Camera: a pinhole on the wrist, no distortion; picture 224 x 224 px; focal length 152.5 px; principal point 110.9 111.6 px. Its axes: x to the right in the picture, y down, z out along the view. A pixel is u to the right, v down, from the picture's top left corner.
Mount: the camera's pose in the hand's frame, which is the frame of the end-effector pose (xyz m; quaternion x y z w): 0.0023 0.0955 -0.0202 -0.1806 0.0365 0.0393 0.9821
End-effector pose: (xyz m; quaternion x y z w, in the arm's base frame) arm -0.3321 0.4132 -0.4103 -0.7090 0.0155 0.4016 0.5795
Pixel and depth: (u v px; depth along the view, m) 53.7 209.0 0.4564
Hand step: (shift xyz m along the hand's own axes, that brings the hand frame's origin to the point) -0.1680 0.5193 0.3173
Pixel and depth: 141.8 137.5 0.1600
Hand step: 0.0413 0.1801 0.1166
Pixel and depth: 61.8 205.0 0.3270
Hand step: -0.1017 0.3923 0.2232
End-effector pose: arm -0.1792 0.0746 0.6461 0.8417 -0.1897 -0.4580 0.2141
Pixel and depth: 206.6 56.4 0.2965
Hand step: 0.2140 0.1134 0.2780
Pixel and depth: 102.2 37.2 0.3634
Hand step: 0.0186 0.0589 0.3827
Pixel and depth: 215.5 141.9 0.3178
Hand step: 0.2316 0.2819 0.2351
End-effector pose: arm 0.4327 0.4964 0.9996 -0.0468 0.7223 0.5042 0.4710
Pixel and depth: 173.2 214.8 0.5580
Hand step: 0.2269 0.6614 0.3475
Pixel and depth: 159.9 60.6 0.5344
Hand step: 0.2199 0.1311 0.5261
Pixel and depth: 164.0 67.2 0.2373
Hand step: 0.1043 0.1213 0.2182
